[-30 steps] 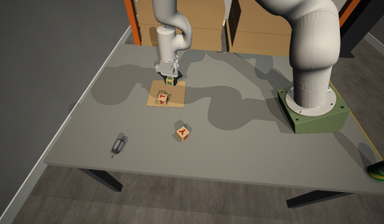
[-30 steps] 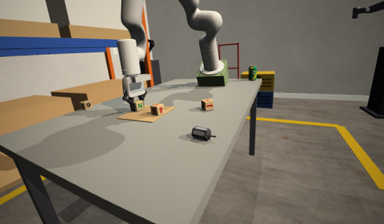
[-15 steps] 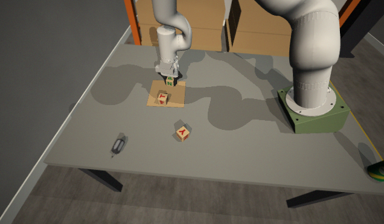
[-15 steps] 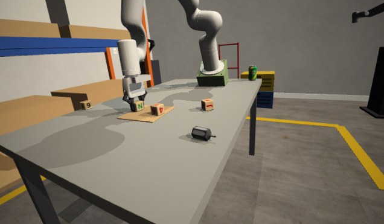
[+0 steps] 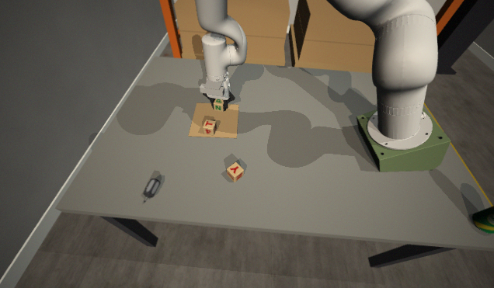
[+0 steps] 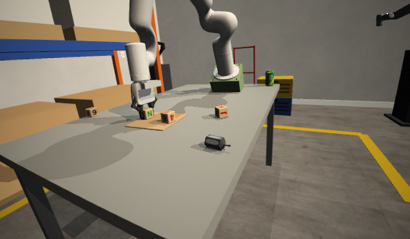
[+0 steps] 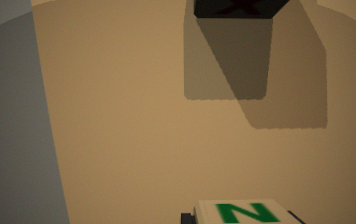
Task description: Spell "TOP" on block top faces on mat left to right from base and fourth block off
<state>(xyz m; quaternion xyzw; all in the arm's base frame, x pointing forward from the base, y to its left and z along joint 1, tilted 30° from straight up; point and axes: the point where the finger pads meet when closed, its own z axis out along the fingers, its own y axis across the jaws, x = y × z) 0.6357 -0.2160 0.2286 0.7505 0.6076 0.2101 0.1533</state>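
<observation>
Now: hand right at the P block. The rest, counted from my hand: dark motor: 200 mm ahead, 420 mm to the left, 10 mm below; tan mat: 10 mm ahead, 70 mm to the left, 20 mm below; green can: 910 mm behind, 500 mm to the left, 40 mm above.
</observation>
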